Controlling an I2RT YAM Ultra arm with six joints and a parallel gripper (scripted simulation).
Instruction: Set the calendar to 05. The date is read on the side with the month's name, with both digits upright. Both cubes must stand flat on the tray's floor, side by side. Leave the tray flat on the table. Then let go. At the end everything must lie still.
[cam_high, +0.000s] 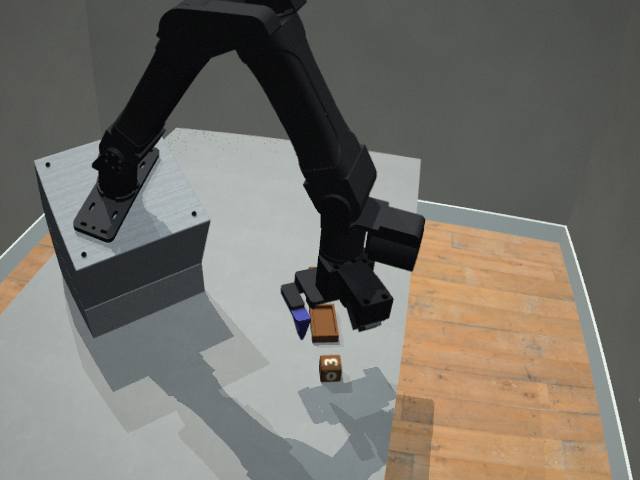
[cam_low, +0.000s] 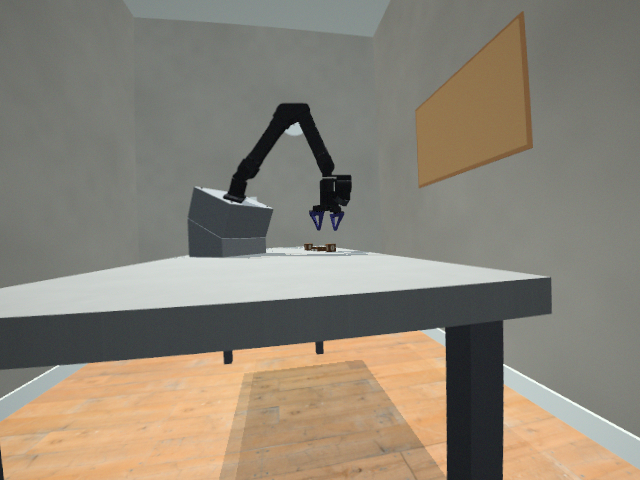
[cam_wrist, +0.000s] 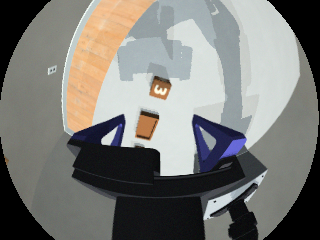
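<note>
Now: hand 10 mm short of the brown wooden cube, 20 mm to the left of it and 80 mm above it. From my hand the other things lie so: brown tray 20 mm behind, 90 mm to the left, 90 mm below.
</note>
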